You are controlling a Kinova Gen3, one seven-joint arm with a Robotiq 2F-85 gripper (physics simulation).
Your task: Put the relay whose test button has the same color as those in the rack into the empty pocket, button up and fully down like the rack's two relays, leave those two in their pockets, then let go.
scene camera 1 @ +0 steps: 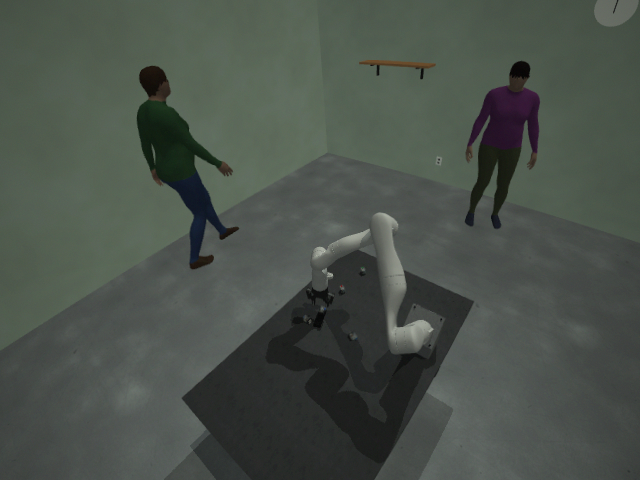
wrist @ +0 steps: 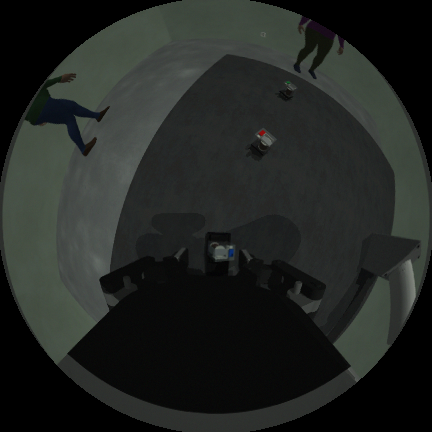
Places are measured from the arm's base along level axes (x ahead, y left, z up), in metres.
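Pixels of known places: gripper, fingertip midpoint: (scene camera 1: pixel 320 305) (wrist: pixel 213 256).
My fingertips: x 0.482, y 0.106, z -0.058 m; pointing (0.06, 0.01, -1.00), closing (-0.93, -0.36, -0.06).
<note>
Ahead of a thing's pixels: the offset from my fingertips to its top centre.
My gripper (scene camera 1: pixel 321 302) (wrist: pixel 213 256) is open, pointing down with its fingers apart on either side of a small relay. That relay @(0.014 m down, 0.005 m back, 0.002 m right) (scene camera 1: pixel 322 310) (wrist: pixel 220 252) has a clear cover and a blue button, which shows at its right side in the wrist view. It appears to be over or on a narrow black block @(0.043 m down, 0.014 m back, 0.030 m left) (scene camera 1: pixel 318 321) (wrist: pixel 218 237), which looks like the rack. Its seating and exact tilt cannot be told, and the rack's pockets and two relays cannot be made out. A red-button relay @(0.022 m down, 0.005 m back, 0.178 m right) (scene camera 1: pixel 341 288) (wrist: pixel 263 141) and a green-button relay @(0.022 m down, 0.021 m back, 0.361 m right) (scene camera 1: pixel 362 270) (wrist: pixel 288 89) stand farther back.
Another relay @(0.045 m down, 0.211 m back, 0.025 m left) (scene camera 1: pixel 353 335) stands between the rack and the arm base. Small pale items @(0.039 m down, 0.027 m ahead, 0.080 m left) (scene camera 1: pixel 307 319) lie just left of the black block, too small to identify. A grey plate (scene camera 1: pixel 436 322) (wrist: pixel 387 252) is under the arm base. Two people stand beyond the dark table (scene camera 1: pixel 248 387) (wrist: pixel 200 175).
</note>
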